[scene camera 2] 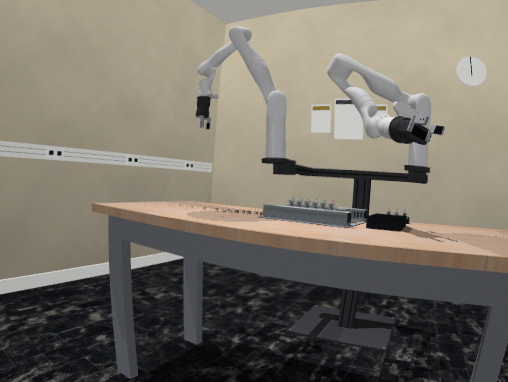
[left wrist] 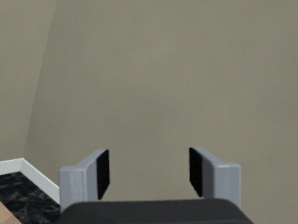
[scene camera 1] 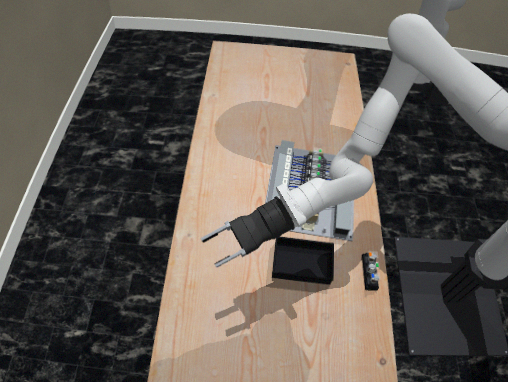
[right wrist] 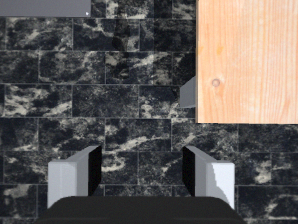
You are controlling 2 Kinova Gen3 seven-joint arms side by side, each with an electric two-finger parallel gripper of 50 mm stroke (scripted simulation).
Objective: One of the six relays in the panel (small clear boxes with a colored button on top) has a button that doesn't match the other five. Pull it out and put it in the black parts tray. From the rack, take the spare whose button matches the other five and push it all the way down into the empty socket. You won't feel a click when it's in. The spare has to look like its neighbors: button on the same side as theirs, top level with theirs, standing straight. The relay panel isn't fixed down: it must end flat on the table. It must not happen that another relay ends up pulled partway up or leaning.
Scene:
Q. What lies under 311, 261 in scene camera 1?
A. A black parts tray.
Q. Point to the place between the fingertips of my left gripper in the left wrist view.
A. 149, 165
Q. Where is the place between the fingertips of my left gripper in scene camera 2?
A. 434, 125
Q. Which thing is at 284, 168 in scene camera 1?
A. A relay panel.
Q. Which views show my left gripper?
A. Scene camera 2, the left wrist view and scene camera 1 only.

